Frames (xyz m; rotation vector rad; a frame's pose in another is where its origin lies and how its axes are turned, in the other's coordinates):
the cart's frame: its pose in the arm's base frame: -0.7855 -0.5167 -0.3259 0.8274 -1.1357 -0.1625
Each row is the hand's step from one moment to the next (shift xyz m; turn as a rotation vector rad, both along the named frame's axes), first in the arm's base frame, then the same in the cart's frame.
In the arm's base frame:
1: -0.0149 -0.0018 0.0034 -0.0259 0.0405 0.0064
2: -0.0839 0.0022 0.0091 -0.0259 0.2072 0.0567
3: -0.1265 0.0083 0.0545 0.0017 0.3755 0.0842
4: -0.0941 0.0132 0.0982 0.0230 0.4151 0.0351
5: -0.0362 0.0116 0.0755 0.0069 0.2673 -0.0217
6: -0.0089 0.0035 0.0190 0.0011 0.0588 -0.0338
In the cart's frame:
1: -0.0032 0.0052 0.0141 -0.0275 0.0399 0.0028
2: -0.0317 0.0313 0.0717 -0.0754 0.1895 -0.0721
3: -0.0203 0.0774 0.1124 -0.1288 0.3176 -0.1751
4: 0.0237 0.1003 0.0898 -0.1756 0.3071 -0.2212
5: 0.0336 0.0679 0.0376 -0.1492 0.1709 -0.1431
6: 0.0082 0.0174 0.0090 -0.0544 0.0187 -0.0360

